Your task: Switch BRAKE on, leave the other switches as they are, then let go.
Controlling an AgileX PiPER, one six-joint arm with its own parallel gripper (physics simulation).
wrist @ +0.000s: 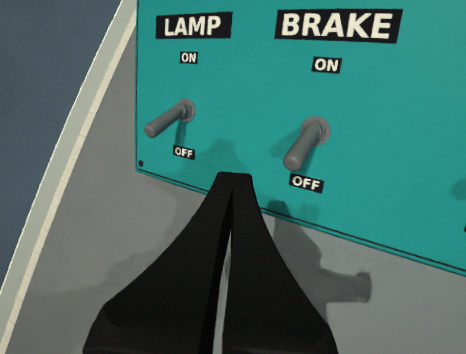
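The BRAKE switch (304, 146) is a grey toggle lever on the teal panel (390, 150). Its lever points down toward its OFF label (306, 183), with the ON label (326, 65) above. The LAMP switch (169, 118) stands to the left, its lever tilted down and left, toward the OFF side. My black gripper (233, 190) is shut with its fingertips together and holds nothing. In the view, its tips are below and left of the BRAKE lever, apart from it, over the panel's lower edge.
Part of another switch (459, 190) shows at the right edge. A grey surface (125, 225) extends below and left of the panel, bordered by a pale edge strip (60, 145) on the left. Shadows of the arm fall on the panel and the grey surface.
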